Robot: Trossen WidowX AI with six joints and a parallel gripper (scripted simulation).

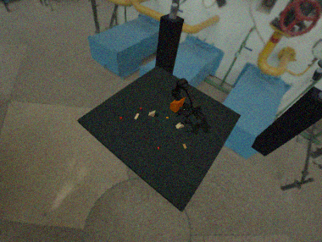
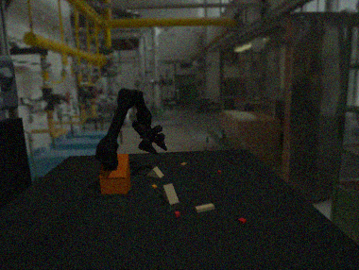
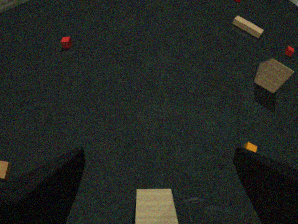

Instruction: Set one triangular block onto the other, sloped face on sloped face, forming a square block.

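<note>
The tan triangular block lies 11 cm below my gripper tip, 5 cm behind it and 2 cm to the left of it. Also, from my gripper tip: orange bit (14 cm to the right, 13 cm below, 4 cm behind).
</note>
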